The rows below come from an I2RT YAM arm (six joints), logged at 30 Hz.
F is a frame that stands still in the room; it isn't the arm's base.
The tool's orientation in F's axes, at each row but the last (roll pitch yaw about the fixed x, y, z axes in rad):
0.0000 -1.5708 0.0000
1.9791 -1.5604 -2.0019
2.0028 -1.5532 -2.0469
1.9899 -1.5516 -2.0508
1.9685 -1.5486 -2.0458
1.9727 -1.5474 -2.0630
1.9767 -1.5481 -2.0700
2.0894 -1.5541 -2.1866
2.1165 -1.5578 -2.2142
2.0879 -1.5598 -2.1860
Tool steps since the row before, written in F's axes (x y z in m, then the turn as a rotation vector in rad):
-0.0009 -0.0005 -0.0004 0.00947 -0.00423 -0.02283
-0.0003 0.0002 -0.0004 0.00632 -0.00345 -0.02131
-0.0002 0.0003 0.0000 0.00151 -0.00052 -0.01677
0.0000 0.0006 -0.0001 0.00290 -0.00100 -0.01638
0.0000 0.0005 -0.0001 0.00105 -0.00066 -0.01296
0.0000 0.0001 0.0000 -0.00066 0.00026 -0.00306
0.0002 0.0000 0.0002 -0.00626 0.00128 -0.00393
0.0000 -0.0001 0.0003 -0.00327 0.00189 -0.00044
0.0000 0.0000 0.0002 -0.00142 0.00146 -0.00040
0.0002 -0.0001 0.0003 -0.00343 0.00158 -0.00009
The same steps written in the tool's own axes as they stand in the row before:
-0.0004 -0.0005 0.0009 -0.02283 -0.00423 -0.00947
-0.0004 0.0002 0.0003 -0.02130 -0.00351 -0.00631
0.0000 0.0003 0.0002 -0.01677 -0.00072 -0.00141
-0.0001 0.0006 0.0000 -0.01639 -0.00111 -0.00283
-0.0001 0.0005 0.0000 -0.01295 -0.00084 -0.00099
0.0000 0.0001 0.0000 -0.00306 0.00013 0.00071
0.0002 0.0000 -0.0002 -0.00389 0.00061 0.00639
0.0003 -0.0001 0.0000 -0.00043 0.00156 0.00344
0.0002 0.0000 0.0000 -0.00040 0.00131 0.00156
0.0003 -0.0001 -0.0002 -0.00008 0.00124 0.00357

